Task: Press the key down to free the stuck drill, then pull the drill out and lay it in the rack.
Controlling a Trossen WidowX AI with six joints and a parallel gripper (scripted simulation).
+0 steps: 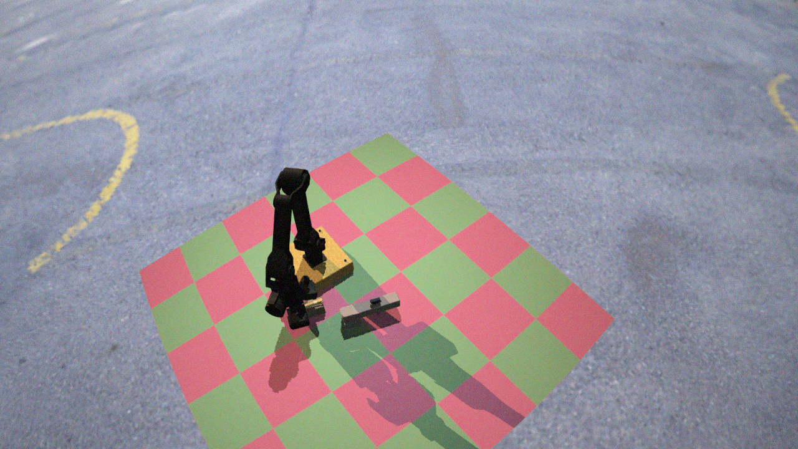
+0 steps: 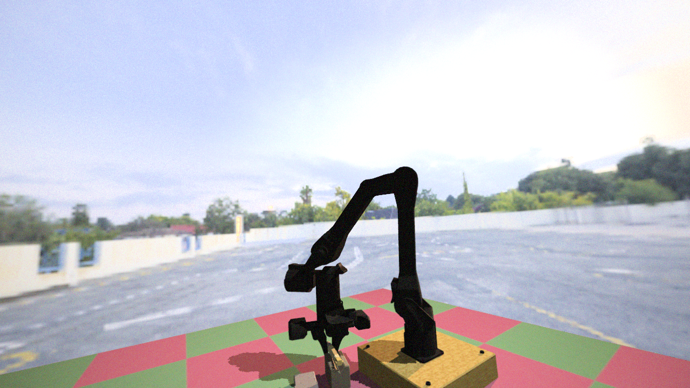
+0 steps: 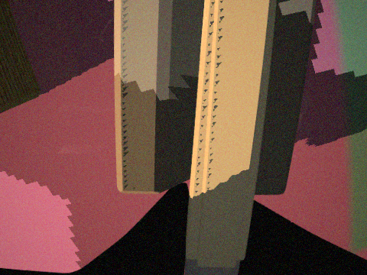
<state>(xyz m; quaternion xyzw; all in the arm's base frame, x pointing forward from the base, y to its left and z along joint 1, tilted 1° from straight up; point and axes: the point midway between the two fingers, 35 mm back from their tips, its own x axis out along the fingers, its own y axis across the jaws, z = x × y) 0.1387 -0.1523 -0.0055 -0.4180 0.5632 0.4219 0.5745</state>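
My gripper tip is now 10 mm short of the drill, 40 mm to the right of it and 30 mm below it. Round my gripper tip: dark key (140 mm ahead, 210 mm to the left, 40 mm above); then notched rack (10 mm ahead, 50 mm to the left, 10 mm above); then long grey block (130 mm ahead, 190 mm to the left, 30 mm above).
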